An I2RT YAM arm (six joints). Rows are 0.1 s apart.
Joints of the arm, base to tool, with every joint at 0 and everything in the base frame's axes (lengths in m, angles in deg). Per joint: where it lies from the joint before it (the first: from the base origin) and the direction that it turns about. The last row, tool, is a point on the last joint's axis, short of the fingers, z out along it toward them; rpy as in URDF.
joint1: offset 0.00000 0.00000 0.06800 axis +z
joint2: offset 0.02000 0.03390 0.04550 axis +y
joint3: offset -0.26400 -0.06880 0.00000 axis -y
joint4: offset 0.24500 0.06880 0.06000 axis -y
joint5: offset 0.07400 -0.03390 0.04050 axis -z
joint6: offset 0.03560 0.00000 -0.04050 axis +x
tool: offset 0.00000 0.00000 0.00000 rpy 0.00 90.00 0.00
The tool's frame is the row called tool.
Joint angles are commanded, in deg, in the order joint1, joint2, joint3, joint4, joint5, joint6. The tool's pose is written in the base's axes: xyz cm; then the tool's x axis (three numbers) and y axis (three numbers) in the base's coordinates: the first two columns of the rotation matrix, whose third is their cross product. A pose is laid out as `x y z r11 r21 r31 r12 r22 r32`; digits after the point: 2 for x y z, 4 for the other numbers.
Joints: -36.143, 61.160, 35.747, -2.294, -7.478, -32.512
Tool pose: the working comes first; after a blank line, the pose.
Where each joint sits with the arm in this pose, in the base's axes (m; each line is computed from the numbers above, not from the rounded line before):
joint1: 0.0000 0.0000 0.0680
joint2: 0.0361 0.0156 0.1135
joint3: -0.1073 0.0351 0.3448
joint4: 0.1328 -0.0550 0.2938
joint5: 0.1809 -0.1321 0.2953
joint6: 0.1937 -0.1357 0.2430
the tool: 0.1937 -0.1357 0.2430

19.37 -13.57 24.30 -0.5809 -0.2356 -0.7791 0.2129 0.8799 -0.4248
